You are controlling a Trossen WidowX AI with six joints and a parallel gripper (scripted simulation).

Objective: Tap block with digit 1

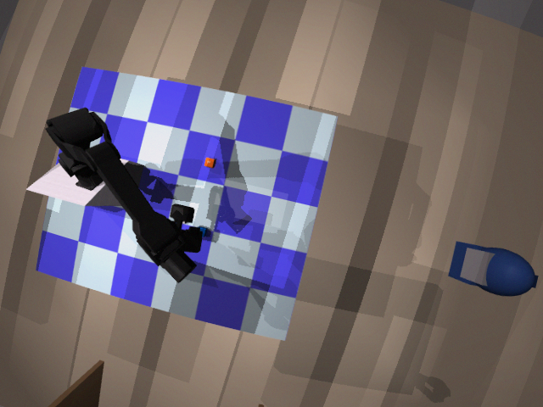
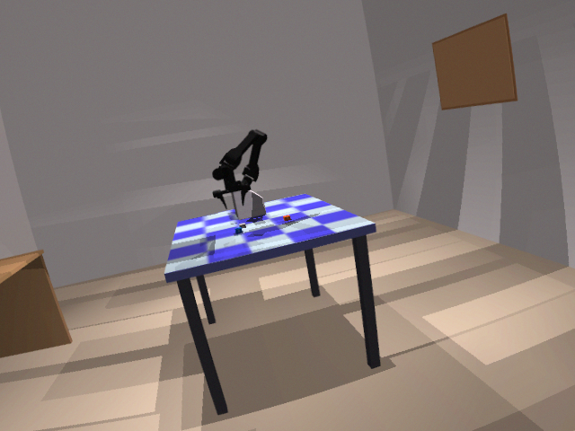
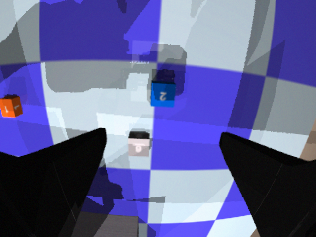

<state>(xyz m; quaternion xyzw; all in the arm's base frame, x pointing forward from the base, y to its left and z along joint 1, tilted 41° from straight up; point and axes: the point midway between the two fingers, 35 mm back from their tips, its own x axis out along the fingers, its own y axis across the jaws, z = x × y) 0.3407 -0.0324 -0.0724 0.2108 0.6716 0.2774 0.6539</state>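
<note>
Right now my gripper tip is 25 cm to the right of the orange block, 12 cm above it and 4 cm past it. Also, from my gripper tip: blue block 12 cm below, 1 cm to the right, 1 cm ahead; then grey block 12 cm below, 8 cm behind, 2 cm to the left.
</note>
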